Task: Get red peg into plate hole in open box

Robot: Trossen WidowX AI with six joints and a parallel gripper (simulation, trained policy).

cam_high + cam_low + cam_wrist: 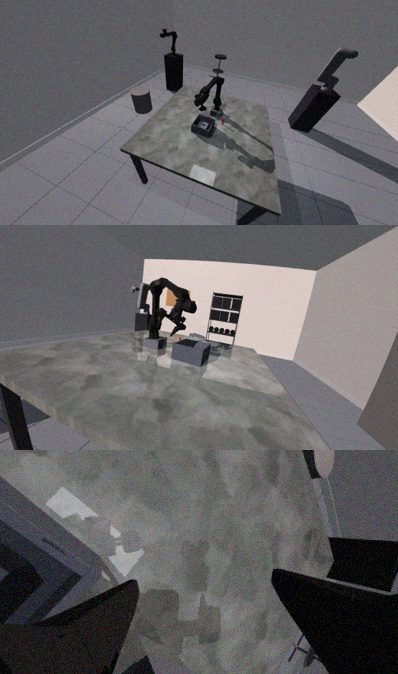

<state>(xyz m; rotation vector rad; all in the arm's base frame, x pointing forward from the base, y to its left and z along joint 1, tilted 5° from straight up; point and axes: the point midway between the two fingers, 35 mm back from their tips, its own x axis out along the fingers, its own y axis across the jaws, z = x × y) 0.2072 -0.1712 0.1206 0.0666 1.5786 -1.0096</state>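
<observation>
My gripper tip is now 20 mm past the red peg, 310 mm to the right of it and 120 mm above it. Round my gripper tip: dark box: 140 mm ahead, 130 mm to the left, 130 mm below.
</observation>
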